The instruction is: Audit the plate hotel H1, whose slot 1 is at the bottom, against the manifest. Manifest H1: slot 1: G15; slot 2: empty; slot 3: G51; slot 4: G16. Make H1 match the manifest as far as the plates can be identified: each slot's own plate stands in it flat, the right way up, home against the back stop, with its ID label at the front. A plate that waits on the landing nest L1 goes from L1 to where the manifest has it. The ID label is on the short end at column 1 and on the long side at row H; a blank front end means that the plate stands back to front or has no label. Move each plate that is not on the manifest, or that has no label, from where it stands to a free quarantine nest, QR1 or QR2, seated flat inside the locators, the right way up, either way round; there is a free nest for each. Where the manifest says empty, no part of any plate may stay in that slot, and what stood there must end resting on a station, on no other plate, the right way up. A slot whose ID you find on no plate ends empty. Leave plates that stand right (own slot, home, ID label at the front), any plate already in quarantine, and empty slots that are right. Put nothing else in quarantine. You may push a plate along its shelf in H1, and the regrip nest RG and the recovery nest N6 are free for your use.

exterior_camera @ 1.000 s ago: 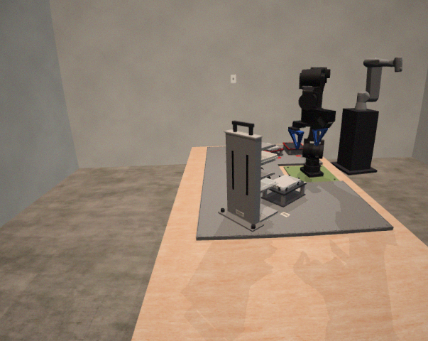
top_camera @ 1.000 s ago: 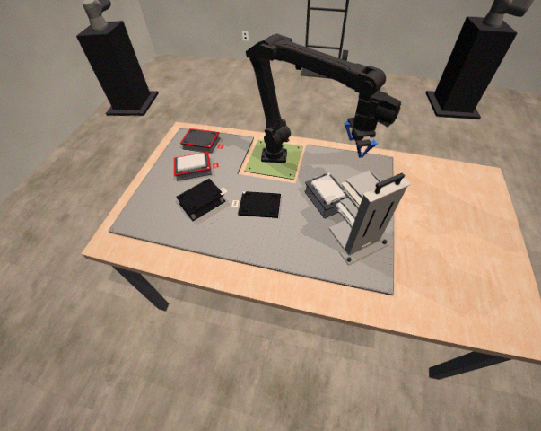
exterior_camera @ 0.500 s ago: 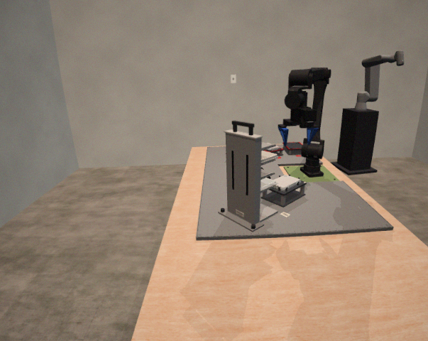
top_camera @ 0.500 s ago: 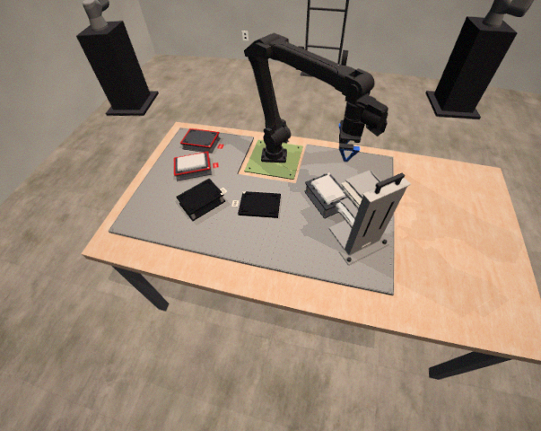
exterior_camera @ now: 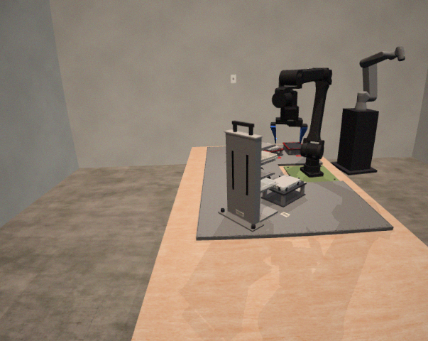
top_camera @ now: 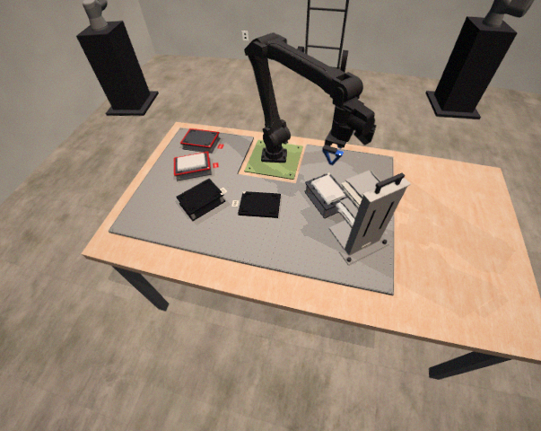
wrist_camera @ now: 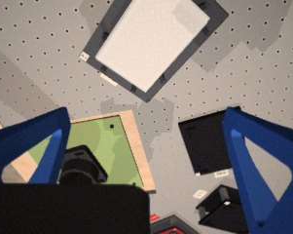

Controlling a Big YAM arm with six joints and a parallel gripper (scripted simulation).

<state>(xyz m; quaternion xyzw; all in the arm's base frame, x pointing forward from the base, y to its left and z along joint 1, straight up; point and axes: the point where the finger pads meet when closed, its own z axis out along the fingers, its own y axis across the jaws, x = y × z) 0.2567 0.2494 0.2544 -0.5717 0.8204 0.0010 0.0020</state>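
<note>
The dark raised RG nest is 19 cm below my hand. From my hand the other things lie so: black N6 nest: 5 cm ahead, 28 cm to the right, 24 cm below; then white plate labelled G51: 15 cm ahead, 9 cm to the left, 3 cm below; then H1 tag: 5 cm ahead, 14 cm to the left, 25 cm below.
</note>
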